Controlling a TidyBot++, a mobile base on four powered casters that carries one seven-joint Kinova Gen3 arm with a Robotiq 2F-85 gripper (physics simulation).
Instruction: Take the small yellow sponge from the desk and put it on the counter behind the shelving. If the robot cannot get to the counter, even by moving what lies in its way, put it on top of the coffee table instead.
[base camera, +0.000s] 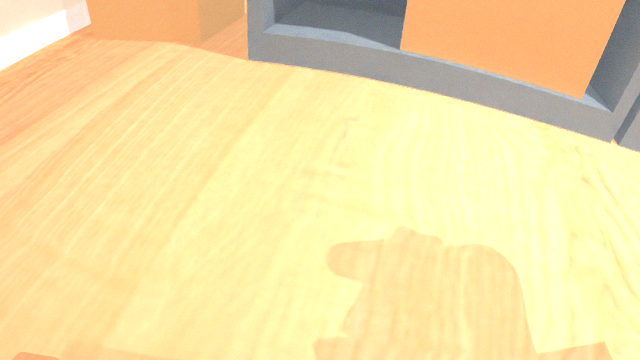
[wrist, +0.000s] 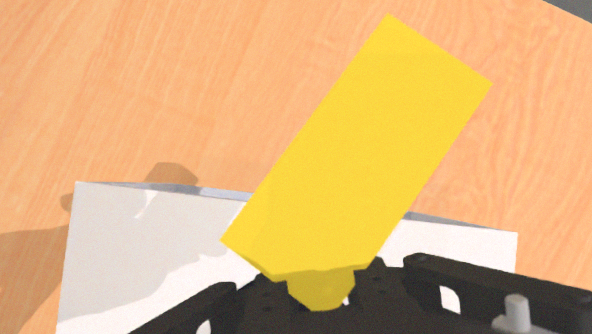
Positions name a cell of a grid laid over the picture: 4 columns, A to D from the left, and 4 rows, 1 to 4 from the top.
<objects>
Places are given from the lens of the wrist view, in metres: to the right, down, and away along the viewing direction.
my gripper (wrist: C4): 0.01, 0.05, 0.17
small yellow sponge (wrist: C3): 0.01, 0.01, 0.11
</objects>
